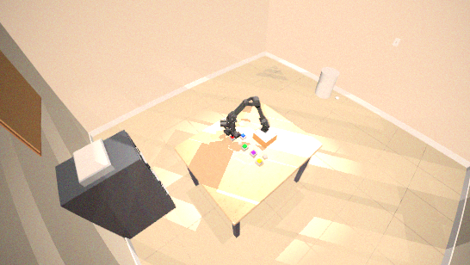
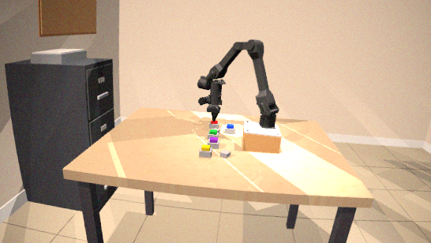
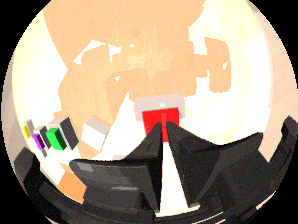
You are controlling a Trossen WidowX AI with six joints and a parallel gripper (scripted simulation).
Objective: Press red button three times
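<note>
My gripper tip is 1 cm above the red button. From my gripper tip the other things lie so: green button: 16 cm to the left, 1 cm ahead; purple button: 27 cm to the left, 1 cm ahead; blue button: 8 cm behind, 7 cm to the left.
</note>
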